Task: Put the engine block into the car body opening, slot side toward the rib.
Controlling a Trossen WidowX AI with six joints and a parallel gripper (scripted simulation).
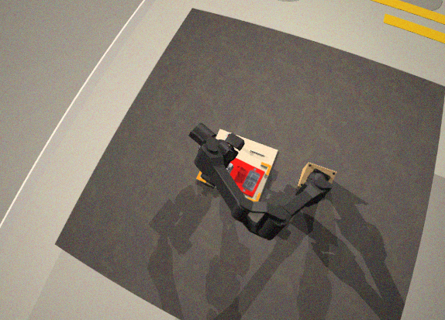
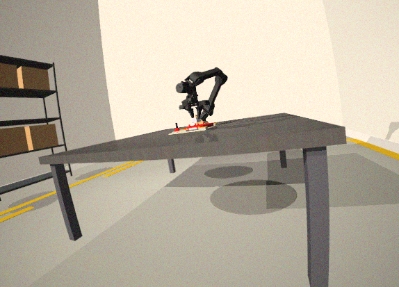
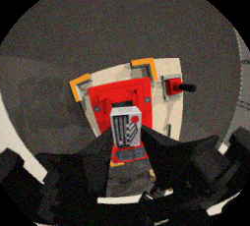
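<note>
My gripper tip is 1 cm above the engine block.
</note>
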